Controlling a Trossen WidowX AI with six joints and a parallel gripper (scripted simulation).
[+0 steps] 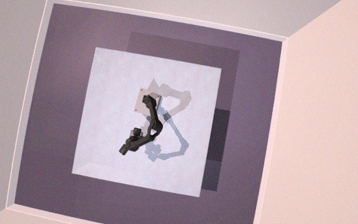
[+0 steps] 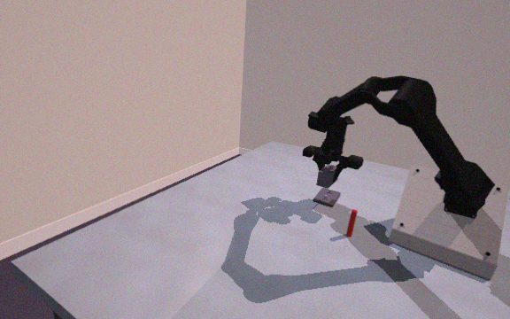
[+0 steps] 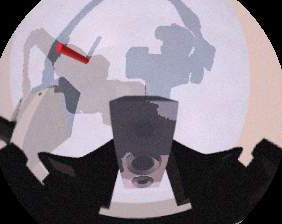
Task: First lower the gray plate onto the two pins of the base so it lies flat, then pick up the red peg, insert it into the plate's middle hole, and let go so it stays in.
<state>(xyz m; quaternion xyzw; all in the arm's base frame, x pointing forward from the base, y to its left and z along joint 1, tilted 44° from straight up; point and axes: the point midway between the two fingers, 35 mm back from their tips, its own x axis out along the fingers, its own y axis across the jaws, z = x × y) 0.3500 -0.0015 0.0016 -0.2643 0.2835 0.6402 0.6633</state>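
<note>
My gripper tip is 14 cm to the right of the red peg, 12 cm past it and 5 cm above it. From my gripper tip the other things lie so: gray plate (3 cm above).
</note>
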